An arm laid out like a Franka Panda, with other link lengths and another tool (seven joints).
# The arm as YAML. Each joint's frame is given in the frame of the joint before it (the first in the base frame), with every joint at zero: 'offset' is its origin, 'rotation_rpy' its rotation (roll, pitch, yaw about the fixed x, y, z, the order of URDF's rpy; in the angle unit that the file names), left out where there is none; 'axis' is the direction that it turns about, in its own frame. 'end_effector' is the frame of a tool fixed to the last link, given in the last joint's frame.
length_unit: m
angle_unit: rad
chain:
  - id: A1
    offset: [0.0, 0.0, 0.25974]
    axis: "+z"
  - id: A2
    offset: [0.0, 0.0, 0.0]
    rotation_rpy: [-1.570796, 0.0, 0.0]
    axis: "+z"
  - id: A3
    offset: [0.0, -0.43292, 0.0]
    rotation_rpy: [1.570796, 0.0, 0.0]
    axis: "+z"
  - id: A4
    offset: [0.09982, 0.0, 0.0]
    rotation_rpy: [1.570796, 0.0, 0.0]
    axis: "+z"
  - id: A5
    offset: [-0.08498, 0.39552, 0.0]
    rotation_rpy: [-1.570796, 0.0, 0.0]
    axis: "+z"
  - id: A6
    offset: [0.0, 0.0, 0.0]
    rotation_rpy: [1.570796, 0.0, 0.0]
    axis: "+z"
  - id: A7
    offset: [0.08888, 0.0, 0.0]
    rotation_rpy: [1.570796, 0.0, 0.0]
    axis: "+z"
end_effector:
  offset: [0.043, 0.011, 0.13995]
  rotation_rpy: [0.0, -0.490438, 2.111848]
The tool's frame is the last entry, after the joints.
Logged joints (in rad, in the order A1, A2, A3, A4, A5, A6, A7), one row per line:
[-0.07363, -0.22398, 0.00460, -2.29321, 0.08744, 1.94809, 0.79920]
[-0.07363, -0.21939, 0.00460, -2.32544, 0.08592, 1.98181, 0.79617]
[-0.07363, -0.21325, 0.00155, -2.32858, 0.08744, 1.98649, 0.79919]
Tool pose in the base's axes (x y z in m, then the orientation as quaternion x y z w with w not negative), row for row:
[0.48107, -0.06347, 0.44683, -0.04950, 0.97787, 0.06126, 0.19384]
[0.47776, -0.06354, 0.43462, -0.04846, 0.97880, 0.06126, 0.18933]
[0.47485, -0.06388, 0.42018, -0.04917, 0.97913, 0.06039, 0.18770]
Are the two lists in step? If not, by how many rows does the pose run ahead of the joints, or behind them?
The pose runs 1 row behind the joints: the pose in row i belongs to the joints in row i - 1.
